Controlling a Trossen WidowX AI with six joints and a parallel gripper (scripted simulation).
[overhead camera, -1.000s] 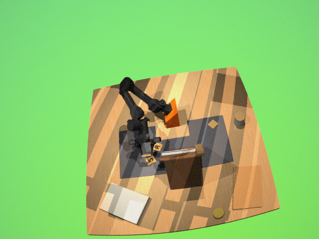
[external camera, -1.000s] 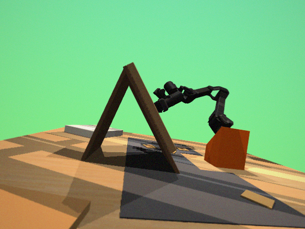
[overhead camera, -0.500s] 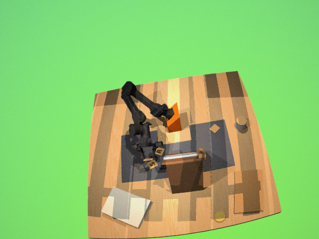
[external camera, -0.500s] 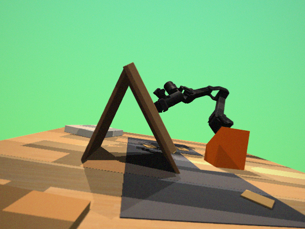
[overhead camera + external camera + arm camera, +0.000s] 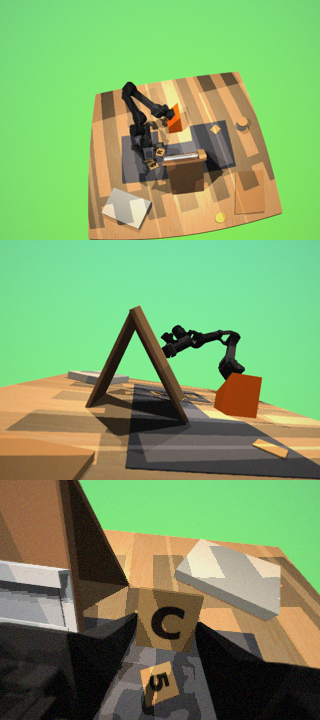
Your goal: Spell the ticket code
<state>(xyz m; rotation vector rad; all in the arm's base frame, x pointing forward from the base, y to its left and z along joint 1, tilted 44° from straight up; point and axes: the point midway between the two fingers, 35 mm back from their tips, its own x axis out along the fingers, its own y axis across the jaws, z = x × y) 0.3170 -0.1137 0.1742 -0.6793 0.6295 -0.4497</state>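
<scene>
Right now the white ticket is 22 cm to the left of my gripper tip, 8 cm below it and 1 cm behind it. Also, from my gripper tip: dark mat (18 cm to the left, 17 cm below, 14 cm behind); then flat tan slab (56 cm to the left, 36 cm ahead, 16 cm below).
</scene>
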